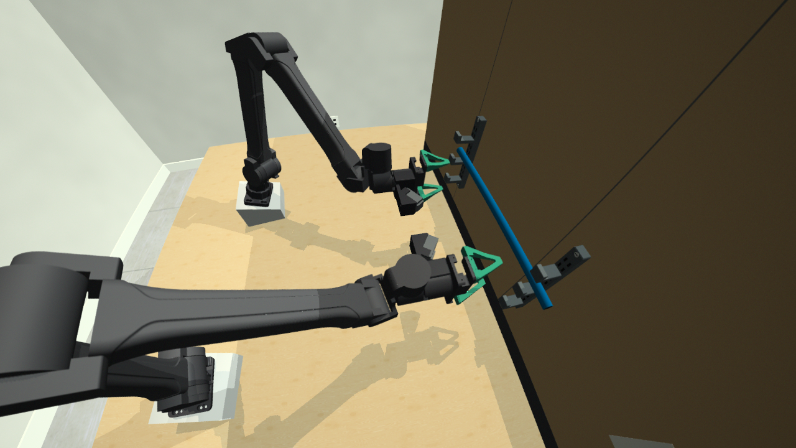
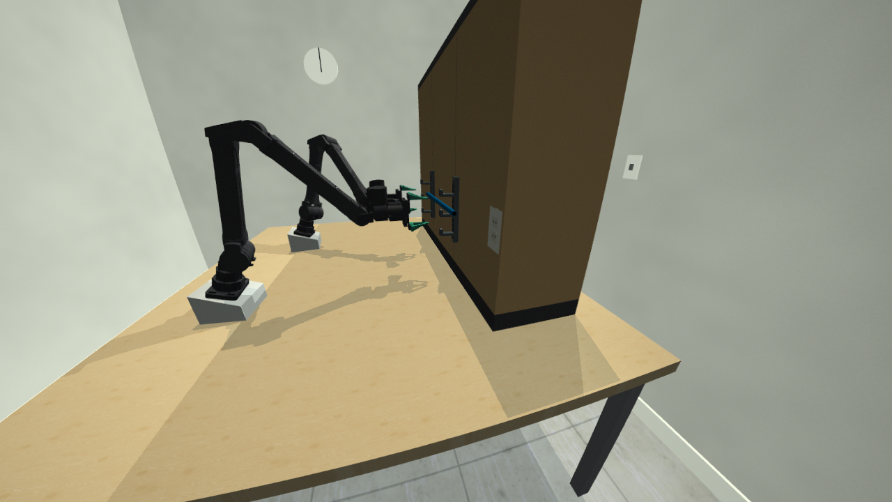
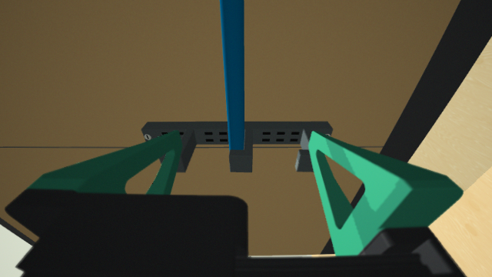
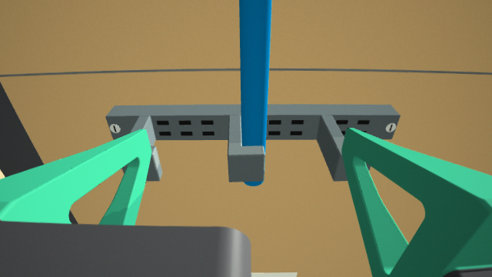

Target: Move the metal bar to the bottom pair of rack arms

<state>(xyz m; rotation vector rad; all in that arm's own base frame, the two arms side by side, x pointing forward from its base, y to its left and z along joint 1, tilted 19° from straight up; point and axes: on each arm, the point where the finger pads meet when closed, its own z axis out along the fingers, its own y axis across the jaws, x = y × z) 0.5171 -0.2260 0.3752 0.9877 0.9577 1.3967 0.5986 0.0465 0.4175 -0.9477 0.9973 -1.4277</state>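
The blue metal bar is 110 mm ahead of my left hand, 140 mm to the right of it and 10 mm above it. Also, from my left hand: black plinth 130 mm ahead, 90 mm to the right, 250 mm below; tall brown cabinet 280 mm ahead, 70 mm to the right, 170 mm above.
The blue metal bar lies 60 mm ahead of my right hand, 160 mm to the left of it and 10 mm above it. Also, from my right hand: black plinth: 90 mm ahead, 210 mm to the left, 250 mm below; then tall brown cabinet: 230 mm ahead, 230 mm to the left, 170 mm above.
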